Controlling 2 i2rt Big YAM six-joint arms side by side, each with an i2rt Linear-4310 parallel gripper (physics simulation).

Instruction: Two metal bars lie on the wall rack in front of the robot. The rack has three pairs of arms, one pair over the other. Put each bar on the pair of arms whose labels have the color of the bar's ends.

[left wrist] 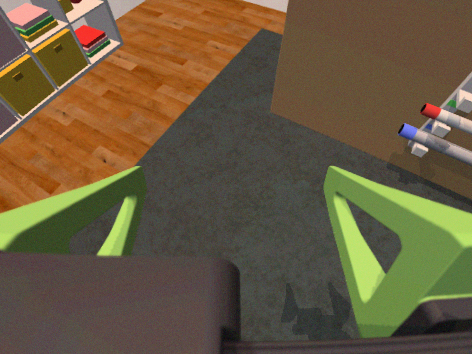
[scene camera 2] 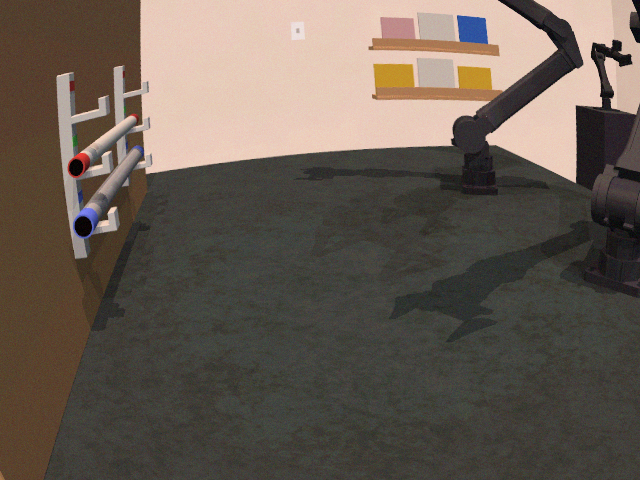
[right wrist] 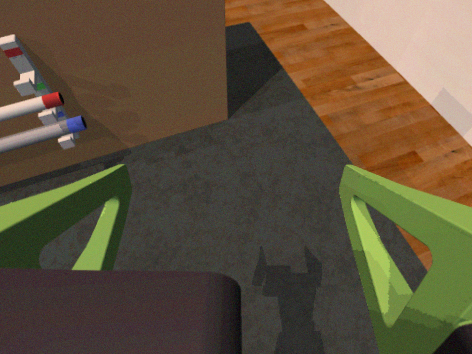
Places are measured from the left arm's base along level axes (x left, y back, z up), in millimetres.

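Pixels of known places: left gripper, fingertip midpoint: (left wrist: 235, 176); right gripper, fingertip midpoint: (right wrist: 235, 176); left arm's base at its link origin: (scene camera 2: 619, 280); right arm's base at its link origin: (scene camera 2: 479, 188).
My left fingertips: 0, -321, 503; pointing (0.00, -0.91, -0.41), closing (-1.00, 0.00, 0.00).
Note:
For each thing: its top centre in the pictures, then the offset to it from my left fingertips, as dx, dy, dz. Level surfaces: height alone.
- red-ended bar at its top centre: (scene camera 2: 110, 129) -623, -204, -255
- blue-ended bar at its top centre: (scene camera 2: 115, 170) -623, -201, -325
- dark mat at its surface level: dz -503
The white wall rack (scene camera 2: 65, 113) (right wrist: 21, 63) has red labels by its top pair of arms, green by the middle pair and blue by the lowest pair. The red-ended bar (scene camera 2: 108, 138) (left wrist: 452, 119) (right wrist: 25, 108) lies on the middle, green-labelled pair. The blue-ended bar (scene camera 2: 110, 187) (left wrist: 440, 144) (right wrist: 30, 137) lies on the lowest, blue-labelled pair. The top pair holds no bar. My left gripper (left wrist: 235, 176) and my right gripper (right wrist: 235, 176) are open and empty, apart from the rack and bars. Neither gripper shows in scene camera 2.
The rack hangs on a brown panel (scene camera 2: 31, 289) (left wrist: 350, 65) (right wrist: 150, 60), which stands on a dark mat (scene camera 2: 310, 361) (left wrist: 225, 200) (right wrist: 240, 200). Shelves with boxes stand at the upper left in the left wrist view. Two wooden wall shelves (scene camera 2: 434, 45) hang at the back.

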